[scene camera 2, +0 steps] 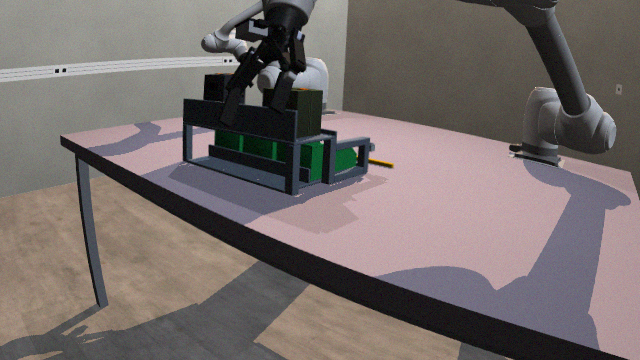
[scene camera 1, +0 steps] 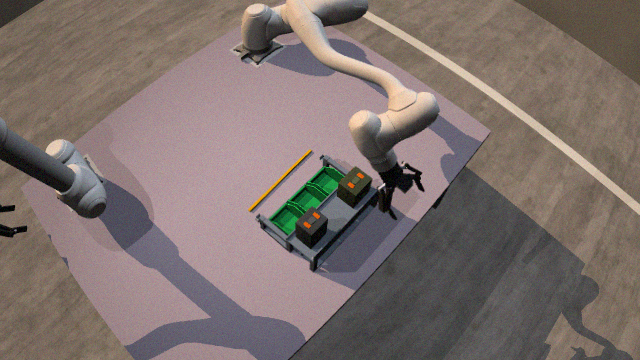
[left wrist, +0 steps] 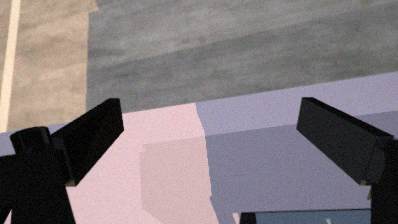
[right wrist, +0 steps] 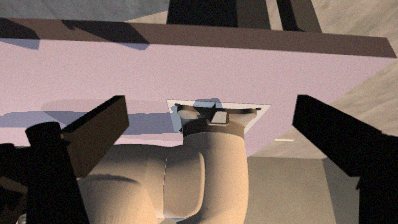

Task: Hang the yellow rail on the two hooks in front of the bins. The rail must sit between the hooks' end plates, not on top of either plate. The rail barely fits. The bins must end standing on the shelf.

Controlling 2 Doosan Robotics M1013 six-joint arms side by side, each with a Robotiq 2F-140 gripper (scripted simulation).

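Observation:
Scene camera 2 gives me my left gripper (scene camera 2: 247, 117), plus a grey shelf (scene camera 2: 260, 122) and an olive box (scene camera 2: 308, 102). In scene camera 1 there's the shelf again (scene camera 1: 340, 215), and the box (scene camera 1: 356, 184). The left wrist view has my left gripper (left wrist: 210, 114), but the olive box is out of frame in the left wrist view. As for my right gripper (right wrist: 211, 110), that one's in the right wrist view.

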